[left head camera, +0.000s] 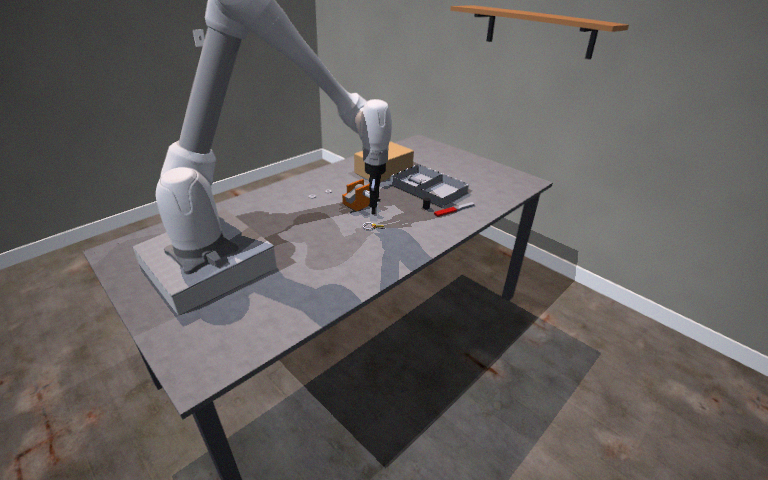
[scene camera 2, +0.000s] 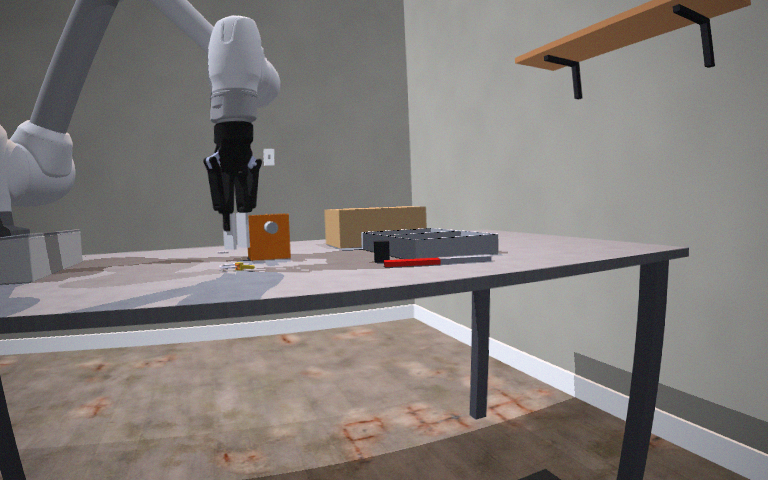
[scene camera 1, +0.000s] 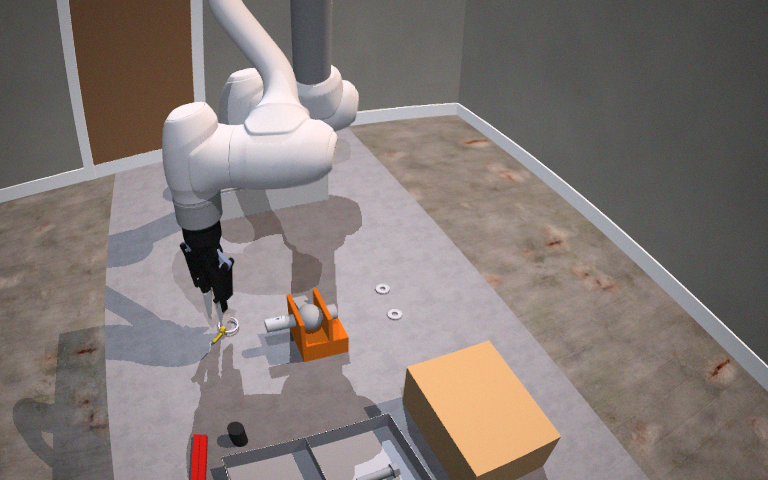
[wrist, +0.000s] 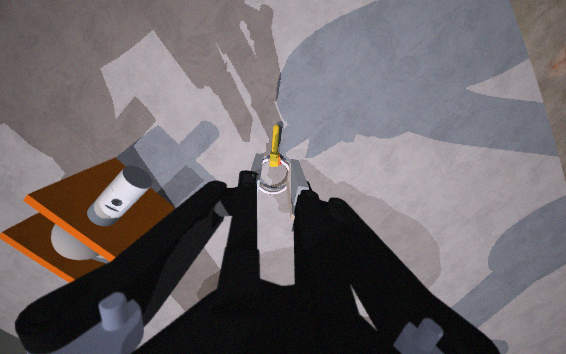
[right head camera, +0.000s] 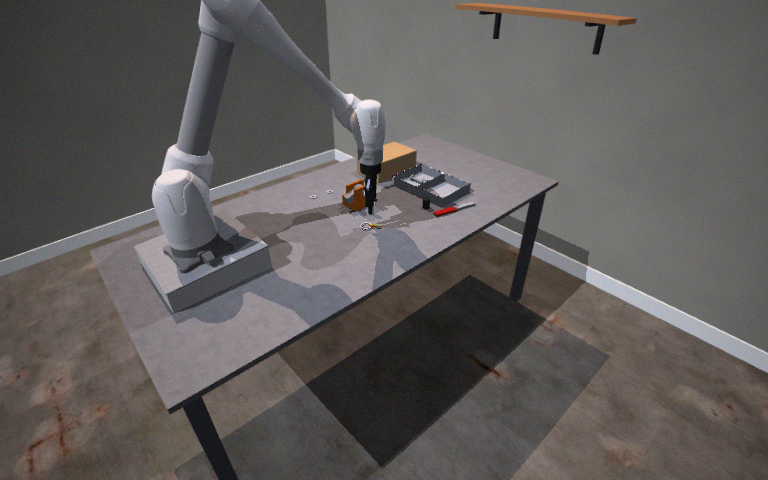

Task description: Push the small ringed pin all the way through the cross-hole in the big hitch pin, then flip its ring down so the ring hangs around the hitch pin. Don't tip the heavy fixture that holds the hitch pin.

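Pixels of known places: gripper, fingertip midpoint: (left head camera: 374,218) (scene camera 2: 237,248) (scene camera 1: 219,318) (wrist: 275,169) (right head camera: 371,218); arm's base, link origin: (left head camera: 201,250) (right head camera: 198,250).
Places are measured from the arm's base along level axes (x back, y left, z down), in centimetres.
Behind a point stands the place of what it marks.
Observation:
The small pin, with a yellow shank (left head camera: 379,226) @(x -61.1, y -21.5, z 7.5 cm) (right head camera: 376,226) @(x -61.0, y -21.3, z 7.5 cm) (scene camera 1: 219,335) @(x -61.2, y -20.8, z 7.3 cm) (scene camera 2: 244,266) @(x -60.8, y -21.1, z 7.4 cm) (wrist: 276,140) @(x -61.4, y -21.4, z 7.2 cm) and a pale ring, lies flat on the table. My gripper (left head camera: 373,212) @(x -59.8, y -19.7, z 4.1 cm) (right head camera: 370,212) @(x -59.8, y -19.7, z 4.1 cm) (scene camera 1: 214,316) @(x -59.8, y -19.7, z 4.1 cm) (scene camera 2: 235,240) @(x -59.8, y -19.7, z 4.1 cm) (wrist: 275,169) @(x -59.8, y -19.7, z 4.1 cm) points down over the pin, its fingers set a narrow gap apart and empty. In the wrist view the ring shows between the pale fingertips, and the shank points away beyond them. The grey hitch pin (scene camera 1: 276,323) @(x -68.9, y -9.5, z 0.1 cm) (scene camera 2: 271,227) @(x -67.8, y -11.5, z 0.9 cm) (wrist: 124,192) @(x -67.8, y -10.5, z -0.2 cm) lies level in the upright orange fixture (left head camera: 352,202) @(x -63.7, y -3.2, z 5.1 cm) (scene camera 1: 325,349) @(x -72.8, y -1.6, z 6.0 cm) (scene camera 2: 260,244) @(x -66.0, y -5.8, z 4.8 cm) (wrist: 75,192) @(x -71.1, y -6.0, z 1.1 cm). Its cross-hole shows near its free end in the wrist view.
A cardboard box (left head camera: 399,157) @(x -103.2, y 6.4, z -0.9 cm) (scene camera 1: 481,401) @(x -100.7, y 14.3, z -1.8 cm) and a divided grey tray (left head camera: 447,198) @(x -96.5, y -27.9, z 5.5 cm) (scene camera 2: 453,246) @(x -101.2, y -27.9, z 5.9 cm) stand beyond the fixture. A black cylinder (scene camera 1: 237,434) @(x -88.7, y -23.8, z 4.2 cm) (scene camera 2: 381,251) @(x -86.8, y -25.1, z 6.1 cm) and a red-handled tool (left head camera: 445,211) @(x -89.0, y -32.6, z 7.1 cm) (scene camera 2: 411,262) @(x -89.1, y -33.2, z 7.5 cm) are near the tray. Two washers (scene camera 1: 382,289) @(x -58.9, y 16.7, z 7.9 cm) (scene camera 1: 394,314) @(x -67.4, y 15.5, z 7.8 cm) lie behind the fixture.

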